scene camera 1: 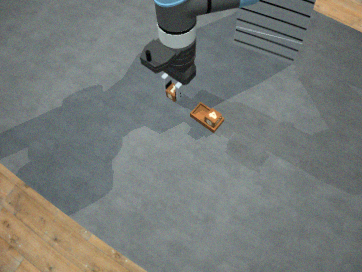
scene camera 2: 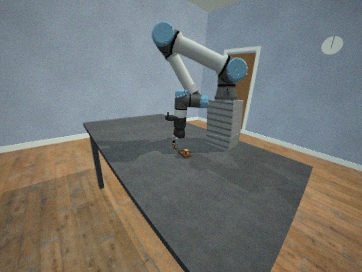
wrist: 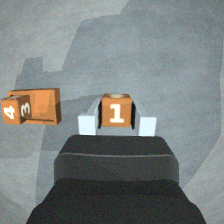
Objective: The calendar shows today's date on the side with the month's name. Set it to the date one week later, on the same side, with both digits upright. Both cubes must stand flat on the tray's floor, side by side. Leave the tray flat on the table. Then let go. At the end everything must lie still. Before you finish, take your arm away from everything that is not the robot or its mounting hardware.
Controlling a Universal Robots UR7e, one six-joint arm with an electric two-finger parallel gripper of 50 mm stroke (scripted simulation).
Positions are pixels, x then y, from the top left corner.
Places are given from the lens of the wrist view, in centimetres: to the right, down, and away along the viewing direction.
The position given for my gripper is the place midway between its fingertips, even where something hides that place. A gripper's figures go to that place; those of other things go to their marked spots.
my gripper (wrist: 116,108): 0, 0, 16
cube (wrist: 116,108): 0, 0, 14
tray (wrist: 45,102): -8, -1, 16
The marked spots on the cube and the tray are 9 cm apart.
